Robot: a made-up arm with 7 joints. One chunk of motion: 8 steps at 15 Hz.
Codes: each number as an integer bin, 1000 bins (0 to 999) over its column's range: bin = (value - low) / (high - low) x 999, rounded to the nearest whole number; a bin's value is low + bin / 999 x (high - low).
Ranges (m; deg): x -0.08..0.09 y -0.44..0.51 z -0.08..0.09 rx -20..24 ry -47..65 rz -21..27
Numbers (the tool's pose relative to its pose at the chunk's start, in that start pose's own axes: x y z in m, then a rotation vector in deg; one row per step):
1: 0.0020 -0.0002 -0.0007 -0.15 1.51 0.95
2: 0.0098 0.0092 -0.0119 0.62 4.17 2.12
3: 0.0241 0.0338 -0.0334 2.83 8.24 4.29
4: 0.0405 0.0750 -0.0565 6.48 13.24 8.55
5: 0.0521 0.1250 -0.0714 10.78 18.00 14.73
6: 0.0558 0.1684 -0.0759 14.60 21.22 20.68
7: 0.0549 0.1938 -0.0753 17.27 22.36 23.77
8: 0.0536 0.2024 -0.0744 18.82 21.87 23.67
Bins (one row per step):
1: 482 462 466 451 433 457
2: 528 472 400 468 456 481
3: 612 498 274 518 493 526
4: 708 542 138 601 537 615
5: 776 594 51 699 580 744
6: 798 640 24 786 608 867
7: 793 666 28 846 619 932
8: 785 676 33 881 614 930

